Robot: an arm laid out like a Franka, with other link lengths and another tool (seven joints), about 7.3 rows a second.
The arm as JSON. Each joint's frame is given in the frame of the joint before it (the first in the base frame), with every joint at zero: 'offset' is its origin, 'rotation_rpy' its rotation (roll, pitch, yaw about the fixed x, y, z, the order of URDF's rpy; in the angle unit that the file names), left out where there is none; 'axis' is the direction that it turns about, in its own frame. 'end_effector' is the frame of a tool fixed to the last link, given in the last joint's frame.
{
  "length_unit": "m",
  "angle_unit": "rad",
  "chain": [
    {
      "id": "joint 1",
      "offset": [
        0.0,
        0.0,
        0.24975
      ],
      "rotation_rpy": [
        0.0,
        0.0,
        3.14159
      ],
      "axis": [
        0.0,
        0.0,
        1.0
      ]
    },
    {
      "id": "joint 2",
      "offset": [
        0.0,
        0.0,
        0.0
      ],
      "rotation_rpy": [
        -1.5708,
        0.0,
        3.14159
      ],
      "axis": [
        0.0,
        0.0,
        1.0
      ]
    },
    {
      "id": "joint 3",
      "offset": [
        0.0,
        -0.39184,
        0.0
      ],
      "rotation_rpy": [
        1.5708,
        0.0,
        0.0
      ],
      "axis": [
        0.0,
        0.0,
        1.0
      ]
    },
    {
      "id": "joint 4",
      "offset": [
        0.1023,
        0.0,
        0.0
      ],
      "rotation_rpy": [
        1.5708,
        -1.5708,
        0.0
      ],
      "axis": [
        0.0,
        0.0,
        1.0
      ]
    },
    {
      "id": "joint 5",
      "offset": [
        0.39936,
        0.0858,
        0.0
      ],
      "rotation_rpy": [
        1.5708,
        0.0,
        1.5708
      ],
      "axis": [
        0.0,
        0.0,
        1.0
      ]
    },
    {
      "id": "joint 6",
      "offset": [
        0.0,
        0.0,
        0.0
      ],
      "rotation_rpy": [
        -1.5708,
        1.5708,
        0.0
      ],
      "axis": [
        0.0,
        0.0,
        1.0
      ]
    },
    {
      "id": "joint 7",
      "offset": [
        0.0,
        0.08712,
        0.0
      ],
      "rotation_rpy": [
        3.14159,
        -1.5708,
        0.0
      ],
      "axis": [
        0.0,
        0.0,
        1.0
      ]
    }
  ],
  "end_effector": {
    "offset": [
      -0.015,
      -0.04,
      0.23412
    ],
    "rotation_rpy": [
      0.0,
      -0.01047,
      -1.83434
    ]
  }
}
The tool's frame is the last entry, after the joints.
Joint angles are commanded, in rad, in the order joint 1, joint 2, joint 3, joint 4, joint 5, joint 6, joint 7. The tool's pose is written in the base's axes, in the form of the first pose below.
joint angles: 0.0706 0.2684 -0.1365 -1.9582 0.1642 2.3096 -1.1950
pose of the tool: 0.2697 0.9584 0.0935 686.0; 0.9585 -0.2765 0.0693 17.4; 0.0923 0.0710 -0.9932 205.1; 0 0 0 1
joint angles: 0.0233 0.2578 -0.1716 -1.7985 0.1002 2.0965 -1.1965
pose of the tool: 0.2956 0.9541 0.0484 692.9; 0.9545 -0.2971 0.0262 -39.8; 0.0393 0.0385 -0.9985 266.1; 0 0 0 1
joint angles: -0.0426 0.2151 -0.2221 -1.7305 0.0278 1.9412 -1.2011
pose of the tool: 0.3670 0.9302 -0.0084 663.8; 0.9297 -0.3671 -0.0304 -123.8; -0.0313 0.0033 -0.9995 312.2; 0 0 0 1
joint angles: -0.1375 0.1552 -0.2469 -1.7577 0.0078 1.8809 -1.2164
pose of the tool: 0.4567 0.8887 -0.0415 617.0; 0.8886 -0.4579 -0.0273 -196.4; -0.0432 -0.0244 -0.9988 332.7; 0 0 0 1
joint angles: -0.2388 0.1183 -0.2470 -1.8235 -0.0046 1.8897 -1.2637
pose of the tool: 0.5011 0.8630 -0.0636 572.2; 0.8642 -0.5030 -0.0158 -251.3; -0.0457 -0.0470 -0.9978 324.5; 0 0 0 1
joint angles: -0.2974 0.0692 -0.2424 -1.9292 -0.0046 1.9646 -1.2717
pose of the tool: 0.5415 0.8396 -0.0436 540.7; 0.8401 -0.5424 -0.0104 -273.7; -0.0324 -0.0310 -0.9990 309.5; 0 0 0 1
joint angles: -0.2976 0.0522 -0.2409 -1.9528 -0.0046 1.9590 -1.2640
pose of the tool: 0.5470 0.8355 -0.0525 532.6; 0.8367 -0.5477 -0.0003 -268.4; -0.0290 -0.0437 -0.9986 308.0; 0 0 0 1
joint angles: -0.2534 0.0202 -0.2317 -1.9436 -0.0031 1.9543 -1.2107
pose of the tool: 0.5482 0.8362 -0.0172 547.8; 0.8361 -0.5484 -0.0112 -240.7; -0.0188 -0.0082 -0.9998 330.8; 0 0 0 1
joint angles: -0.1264 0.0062 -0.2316 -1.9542 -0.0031 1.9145 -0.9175
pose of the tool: 0.6782 0.7331 -0.0514 571.8; 0.7342 -0.6790 0.0043 -170.8; -0.0318 -0.0407 -0.9987 330.1; 0 0 0 1
